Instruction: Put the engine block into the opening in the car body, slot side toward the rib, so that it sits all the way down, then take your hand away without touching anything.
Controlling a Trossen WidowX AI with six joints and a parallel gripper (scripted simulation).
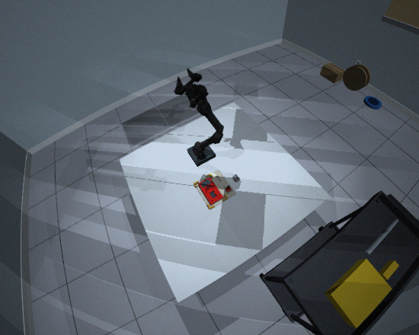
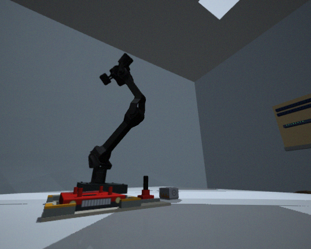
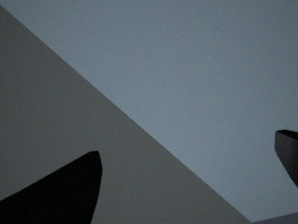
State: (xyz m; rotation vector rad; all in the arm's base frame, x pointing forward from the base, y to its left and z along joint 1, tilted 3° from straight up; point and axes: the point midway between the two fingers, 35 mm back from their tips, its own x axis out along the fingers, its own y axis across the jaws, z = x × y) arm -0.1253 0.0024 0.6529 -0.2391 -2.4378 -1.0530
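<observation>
Right now the engine block is 700 mm below my gripper tip, 430 mm ahead of it and 150 mm to the left of it. The rest, counted from my gripper tip: black upright post: 680 mm below, 490 mm ahead, 50 mm to the left.
</observation>
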